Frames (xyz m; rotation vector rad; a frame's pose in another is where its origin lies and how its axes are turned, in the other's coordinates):
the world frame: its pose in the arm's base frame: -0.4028 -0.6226 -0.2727 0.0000 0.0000 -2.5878
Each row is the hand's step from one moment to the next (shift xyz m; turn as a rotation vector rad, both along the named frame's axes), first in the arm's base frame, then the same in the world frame.
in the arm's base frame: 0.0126 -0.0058 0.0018 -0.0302 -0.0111 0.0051
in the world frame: -0.0077 0.0116 0.0018 0.0315 -0.0064 0.0051
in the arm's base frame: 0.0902 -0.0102 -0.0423 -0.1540 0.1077 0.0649
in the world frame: -0.0714 0.0561 -0.0423 0.0743 -0.1726 0.0649
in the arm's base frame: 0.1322 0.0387 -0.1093 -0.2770 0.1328 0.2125
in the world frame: -0.1328 0.0366 -0.1093 0.1658 -0.2586 0.2125
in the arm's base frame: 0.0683 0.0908 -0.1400 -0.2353 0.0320 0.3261
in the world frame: -0.1058 -0.0413 -0.1400 0.1833 -0.1510 0.3261
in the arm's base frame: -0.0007 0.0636 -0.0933 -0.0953 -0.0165 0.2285
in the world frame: -0.0329 -0.0545 -0.0933 0.0897 -0.0361 0.2285
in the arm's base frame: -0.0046 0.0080 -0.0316 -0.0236 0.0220 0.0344
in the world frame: -0.0003 -0.0092 -0.0316 0.0085 -0.0311 0.0344
